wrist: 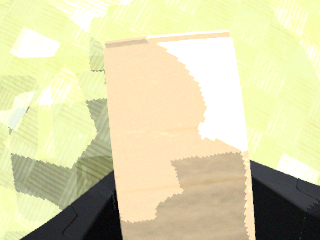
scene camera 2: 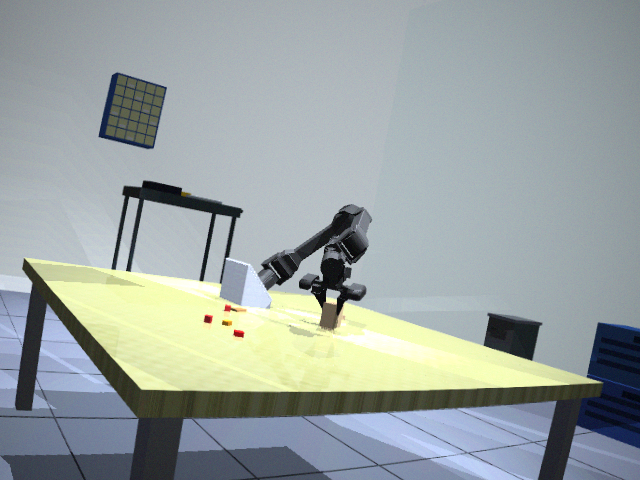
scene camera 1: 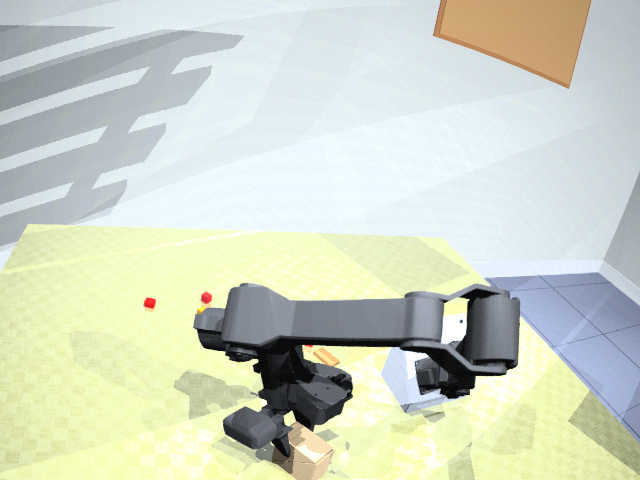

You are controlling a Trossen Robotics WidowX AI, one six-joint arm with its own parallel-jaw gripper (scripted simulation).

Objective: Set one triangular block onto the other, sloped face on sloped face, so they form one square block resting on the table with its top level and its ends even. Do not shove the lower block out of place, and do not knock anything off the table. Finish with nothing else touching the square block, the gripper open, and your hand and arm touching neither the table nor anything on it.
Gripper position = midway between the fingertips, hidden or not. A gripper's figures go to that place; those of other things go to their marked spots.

Scene:
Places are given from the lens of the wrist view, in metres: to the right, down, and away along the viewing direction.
my gripper (wrist: 177, 170): 0.01, 0.02, 0.10
tan triangular block (wrist: 180, 156): 0.01, 0.01, 0.07
tan triangular block (wrist: 201, 35): 0.01, -0.03, 0.08

